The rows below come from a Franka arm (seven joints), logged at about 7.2 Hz.
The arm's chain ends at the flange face. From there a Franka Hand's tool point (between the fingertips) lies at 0.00 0.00 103.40 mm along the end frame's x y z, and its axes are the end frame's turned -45 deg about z.
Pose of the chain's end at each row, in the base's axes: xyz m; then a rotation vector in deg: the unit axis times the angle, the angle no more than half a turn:
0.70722, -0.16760, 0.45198, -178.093, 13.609, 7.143
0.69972, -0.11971, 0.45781, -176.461, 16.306, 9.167
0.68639, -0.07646, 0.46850, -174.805, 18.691, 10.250
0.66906, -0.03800, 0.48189, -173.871, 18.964, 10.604
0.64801, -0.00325, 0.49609, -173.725, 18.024, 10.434
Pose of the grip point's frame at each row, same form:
0.69916, -0.16473, 0.34893, -168.214, -55.079, 5.803
0.68952, -0.11415, 0.35506, -167.387, -51.881, 6.880
0.67520, -0.06820, 0.36604, -166.635, -49.033, 7.089
0.65760, -0.02810, 0.37961, -165.869, -48.426, 6.916
0.63672, 0.00702, 0.39382, -165.435, -49.245, 6.620

